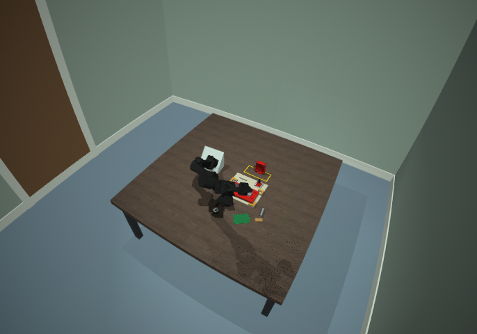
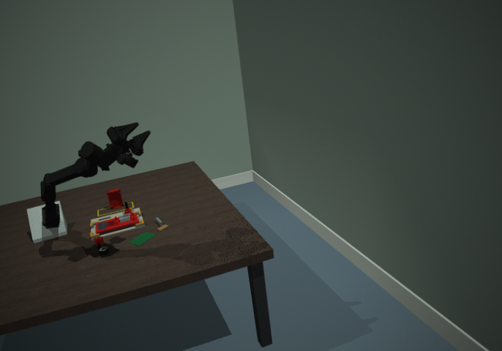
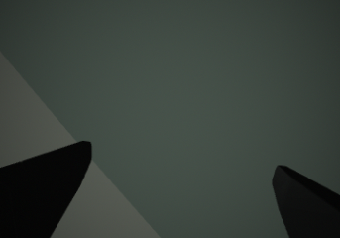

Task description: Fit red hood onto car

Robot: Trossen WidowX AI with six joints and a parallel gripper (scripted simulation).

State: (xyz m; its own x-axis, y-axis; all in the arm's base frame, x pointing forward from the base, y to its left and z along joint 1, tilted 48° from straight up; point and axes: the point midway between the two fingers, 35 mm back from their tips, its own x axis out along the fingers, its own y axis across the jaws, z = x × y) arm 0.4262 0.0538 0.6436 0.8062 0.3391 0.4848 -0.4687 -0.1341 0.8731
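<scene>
The red hood lies 200 mm behind my gripper tip, 610 mm to the left of it and 460 mm below it. The rest, counted from my gripper tip: tan block: 220 mm to the left, 500 mm below; green plate: 100 mm behind, 170 mm to the left, 500 mm below; grey piece: 10 mm behind, 280 mm to the left, 490 mm below.
</scene>
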